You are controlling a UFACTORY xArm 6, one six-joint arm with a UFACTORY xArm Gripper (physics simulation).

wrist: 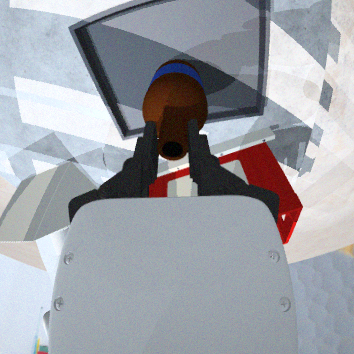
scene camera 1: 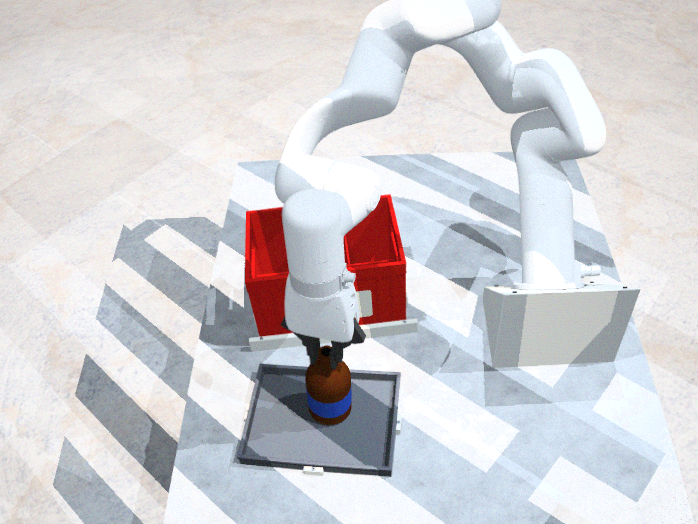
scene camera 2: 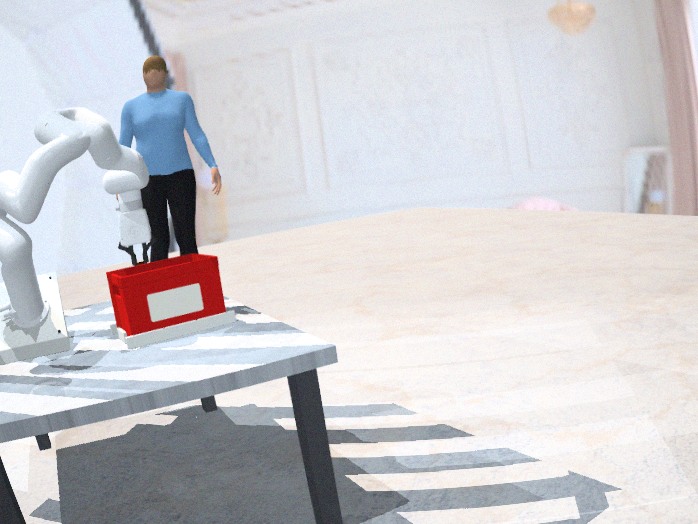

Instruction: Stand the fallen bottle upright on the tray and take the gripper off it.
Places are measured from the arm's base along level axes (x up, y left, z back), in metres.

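Where they show: gripper, fingertip midpoint: point(wrist: 172, 133) point(scene camera 1: 325, 360); arm's base, link origin: point(wrist: 51, 225) point(scene camera 1: 548, 287) point(scene camera 2: 29, 309).
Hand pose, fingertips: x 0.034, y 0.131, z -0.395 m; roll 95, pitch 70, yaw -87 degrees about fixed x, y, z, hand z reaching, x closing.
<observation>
Things, the pixels of their top centre, and the offset from my fingertips.
- brown bottle, top centre: point(wrist: 176, 147) point(scene camera 1: 323, 351) dx +0.014, dy -0.006, dz -0.002 m
- red crate, top centre: point(scene camera 1: 321, 235) point(wrist: 222, 246) point(scene camera 2: 158, 264) dx +0.024, dy -0.257, dz +0.007 m
The brown bottle point(scene camera 1: 328, 386) point(wrist: 175, 100) with a blue band stands upright over the inside of the dark grey tray point(scene camera 1: 270, 439) point(wrist: 125, 50), toward the tray's crate-side edge. Its base looks to be at the tray's floor; the views do not clearly show whether it touches or hangs just above. My gripper point(scene camera 1: 324, 363) point(scene camera 2: 140, 262) point(wrist: 172, 133) is shut on the bottle's neck from above, one finger on each side, with the open mouth showing between them. In scene camera 2 the red crate hides the bottle and the tray.
A red crate point(scene camera 1: 267, 304) point(scene camera 2: 132, 315) point(wrist: 275, 185) stands close behind the tray, below my arm, with a pale strip point(scene camera 1: 394, 326) point(scene camera 2: 180, 329) along its foot. The robot's base block point(scene camera 1: 558, 327) is to the right. A person point(scene camera 2: 157, 132) stands beyond the table.
</observation>
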